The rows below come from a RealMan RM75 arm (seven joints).
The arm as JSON. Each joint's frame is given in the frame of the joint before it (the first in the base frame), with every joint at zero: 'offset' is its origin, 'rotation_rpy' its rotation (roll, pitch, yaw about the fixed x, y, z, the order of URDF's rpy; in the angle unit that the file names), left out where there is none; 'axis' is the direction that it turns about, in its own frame. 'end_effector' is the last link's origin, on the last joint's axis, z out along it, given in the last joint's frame.
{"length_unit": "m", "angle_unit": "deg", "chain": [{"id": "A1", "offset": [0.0, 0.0, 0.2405], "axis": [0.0, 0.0, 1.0]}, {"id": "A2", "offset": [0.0, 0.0, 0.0], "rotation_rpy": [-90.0, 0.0, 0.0], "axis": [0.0, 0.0, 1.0]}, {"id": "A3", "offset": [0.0, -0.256, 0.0], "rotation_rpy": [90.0, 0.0, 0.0], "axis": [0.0, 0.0, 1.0]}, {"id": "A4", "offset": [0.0, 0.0, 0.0], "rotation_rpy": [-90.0, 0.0, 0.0], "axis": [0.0, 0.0, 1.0]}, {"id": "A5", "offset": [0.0, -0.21, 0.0], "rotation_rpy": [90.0, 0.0, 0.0], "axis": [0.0, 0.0, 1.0]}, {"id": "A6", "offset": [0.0, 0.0, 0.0], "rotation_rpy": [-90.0, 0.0, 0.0], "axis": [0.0, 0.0, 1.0]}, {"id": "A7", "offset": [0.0, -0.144, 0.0], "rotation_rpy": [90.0, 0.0, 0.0], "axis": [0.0, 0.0, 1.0]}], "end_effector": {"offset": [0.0, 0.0, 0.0]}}
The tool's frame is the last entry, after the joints.
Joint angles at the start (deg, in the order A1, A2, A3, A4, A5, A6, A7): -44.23, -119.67, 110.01, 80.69, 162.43, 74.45, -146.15
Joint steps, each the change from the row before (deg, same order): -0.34, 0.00, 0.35, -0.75, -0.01, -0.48, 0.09; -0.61, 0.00, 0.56, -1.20, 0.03, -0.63, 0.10; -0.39, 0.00, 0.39, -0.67, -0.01, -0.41, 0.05; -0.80, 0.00, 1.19, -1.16, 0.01, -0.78, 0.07; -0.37, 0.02, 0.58, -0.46, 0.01, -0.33, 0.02; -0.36, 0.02, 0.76, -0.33, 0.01, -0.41, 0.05; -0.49, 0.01, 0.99, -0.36, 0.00, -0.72, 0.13; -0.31, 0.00, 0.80, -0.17, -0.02, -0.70, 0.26; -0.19, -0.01, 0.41, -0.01, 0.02, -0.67, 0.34; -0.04, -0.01, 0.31, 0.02, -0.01, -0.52, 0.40; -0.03, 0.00, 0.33, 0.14, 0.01, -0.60, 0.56; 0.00, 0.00, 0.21, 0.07, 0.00, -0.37, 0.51
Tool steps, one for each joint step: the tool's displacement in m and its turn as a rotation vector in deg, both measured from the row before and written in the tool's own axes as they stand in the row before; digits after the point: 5 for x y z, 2 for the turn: 0.00065, 0.00032, 0.00212, 0.00, -0.14, 0.45; 0.00099, 0.00040, 0.00322, 0.01, -0.35, 0.74; 0.00103, 0.00032, 0.00175, 0.03, -0.13, 0.51; 0.00305, 0.00185, 0.00324, 0.07, -0.24, 1.46; 0.00148, 0.00079, 0.00125, 0.07, -0.10, 0.71; 0.00224, 0.00122, 0.00102, 0.13, 0.03, 0.95; 0.00374, 0.00129, 0.00105, 0.30, 0.27, 1.33; 0.00333, 0.00110, 0.00065, 0.29, 0.40, 1.19; 0.00282, -0.00007, 0.00001, 0.40, 0.53, 0.87; 0.00179, 0.00029, 0.00015, 0.24, 0.41, 0.73; 0.00229, 0.00008, -0.00020, 0.35, 0.55, 0.94; 0.00128, 0.00015, -0.00002, 0.20, 0.32, 0.73
